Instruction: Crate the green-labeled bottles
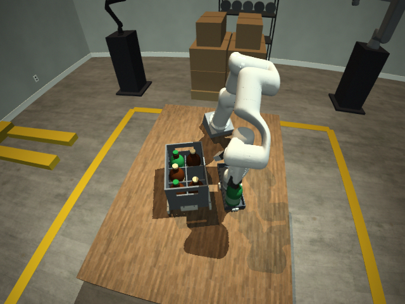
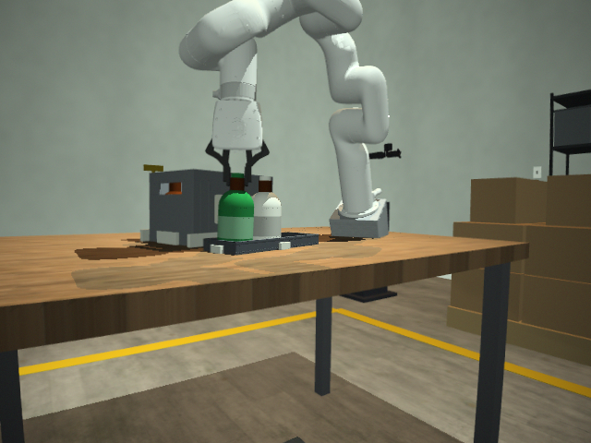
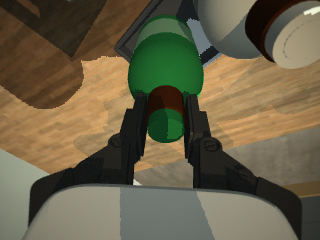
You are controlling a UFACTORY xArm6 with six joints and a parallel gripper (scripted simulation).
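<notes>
Now: the white-labeled bottle 80 mm behind my hand, 30 mm to the right of it and 70 mm below it. Round my hand: tray 80 mm behind, 20 mm to the right, 140 mm below; grey crate 50 mm behind, 240 mm to the right, 70 mm below.
</notes>
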